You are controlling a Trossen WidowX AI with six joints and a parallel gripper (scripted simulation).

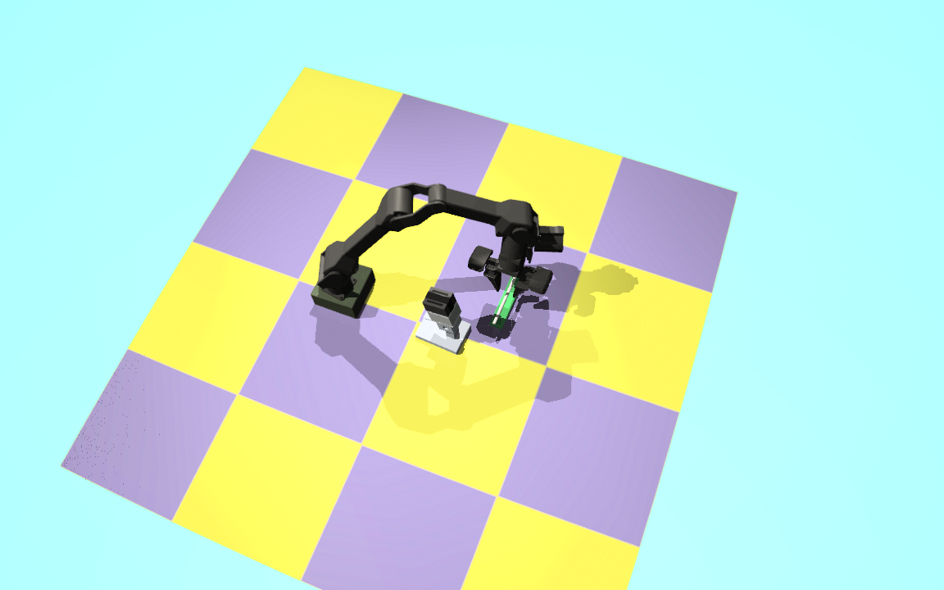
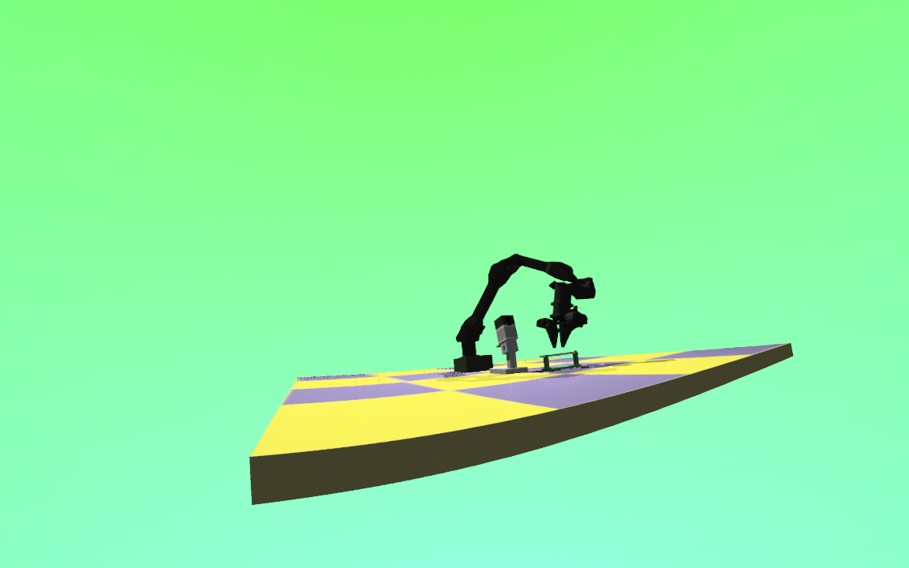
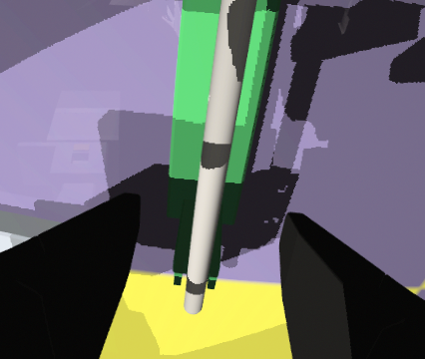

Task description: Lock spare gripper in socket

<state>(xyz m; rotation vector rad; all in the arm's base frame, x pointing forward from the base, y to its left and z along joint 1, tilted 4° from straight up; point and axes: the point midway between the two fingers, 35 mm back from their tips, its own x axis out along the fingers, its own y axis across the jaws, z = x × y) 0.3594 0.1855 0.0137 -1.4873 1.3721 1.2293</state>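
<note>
The green cradle is 10 mm to the left of my gripper tip and 40 mm below it. Round my gripper tip: spare gripper 80 mm behind, 130 mm to the right, 60 mm above; socket 90 mm behind, 130 mm to the right, 10 mm below.
</note>
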